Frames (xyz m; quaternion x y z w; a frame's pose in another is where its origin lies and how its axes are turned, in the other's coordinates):
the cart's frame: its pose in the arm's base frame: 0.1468 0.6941 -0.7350 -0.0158 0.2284 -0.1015 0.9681
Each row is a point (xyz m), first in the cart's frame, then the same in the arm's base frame.
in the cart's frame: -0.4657 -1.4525 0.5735
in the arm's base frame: -0.2802 -0.6419 0.0946
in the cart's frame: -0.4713 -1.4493 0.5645
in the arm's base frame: -0.2885 -0.6375 0.0888
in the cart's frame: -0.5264 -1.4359 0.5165
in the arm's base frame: -0.3556 -0.6124 0.0690
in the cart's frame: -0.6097 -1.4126 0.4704
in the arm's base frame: -0.4446 -0.5719 0.0625
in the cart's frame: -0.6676 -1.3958 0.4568
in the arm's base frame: -0.4981 -0.5434 0.0744
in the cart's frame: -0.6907 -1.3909 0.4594
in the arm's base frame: -0.5163 -0.5340 0.0865
